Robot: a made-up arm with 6 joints. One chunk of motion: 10 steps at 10 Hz.
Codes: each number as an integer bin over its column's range. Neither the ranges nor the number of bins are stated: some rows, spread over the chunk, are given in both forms.
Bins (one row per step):
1: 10 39 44 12 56 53
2: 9 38 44 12 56 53
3: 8 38 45 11 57 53
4: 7 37 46 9 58 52
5: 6 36 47 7 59 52
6: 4 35 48 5 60 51
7: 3 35 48 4 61 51
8: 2 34 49 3 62 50
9: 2 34 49 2 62 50
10: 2 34 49 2 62 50
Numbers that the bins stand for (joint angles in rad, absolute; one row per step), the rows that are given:
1: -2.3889 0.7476 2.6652 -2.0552 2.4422 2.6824
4: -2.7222 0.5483 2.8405 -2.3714 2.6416 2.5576
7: -3.1667 0.3489 3.0157 -2.8984 2.9406 2.4329
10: -3.2778 0.2492 3.1033 -3.1092 3.0403 2.3081
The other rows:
2: -2.5000 0.6479 2.6652 -2.0552 2.4422 2.6824
3: -2.6111 0.6479 2.7529 -2.1606 2.5419 2.6824
5: -2.8333 0.4486 2.9281 -2.5822 2.7413 2.5576
6: -3.0556 0.3489 3.0157 -2.7930 2.8410 2.4329
8: -3.2778 0.2492 3.1033 -3.0038 3.0403 2.3081
9: -3.2778 0.2492 3.1033 -3.1092 3.0403 2.3081

